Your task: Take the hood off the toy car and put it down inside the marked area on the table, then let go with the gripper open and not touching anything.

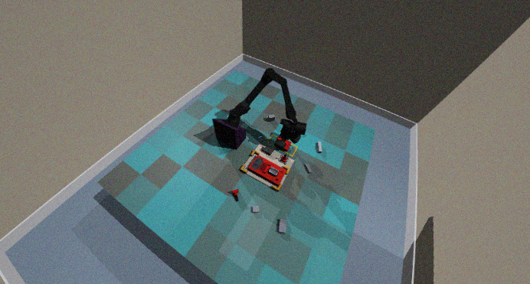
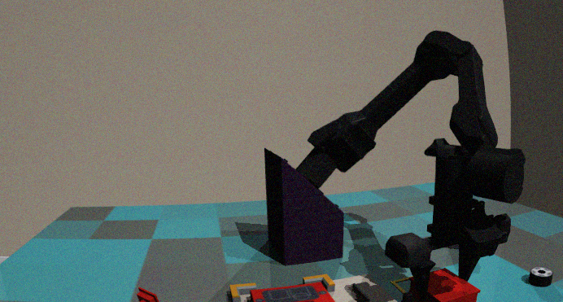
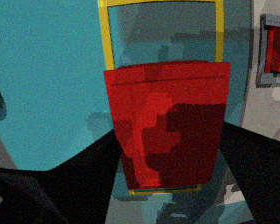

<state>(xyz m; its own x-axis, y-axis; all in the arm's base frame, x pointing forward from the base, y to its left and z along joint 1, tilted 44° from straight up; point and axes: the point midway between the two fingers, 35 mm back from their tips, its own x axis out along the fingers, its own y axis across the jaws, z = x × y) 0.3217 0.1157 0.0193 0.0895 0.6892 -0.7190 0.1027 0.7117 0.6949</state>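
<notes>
The hood lies 1 cm above my gripper tip. Round my gripper tip: black wheel: 17 cm to the left, 7 cm ahead.
</notes>
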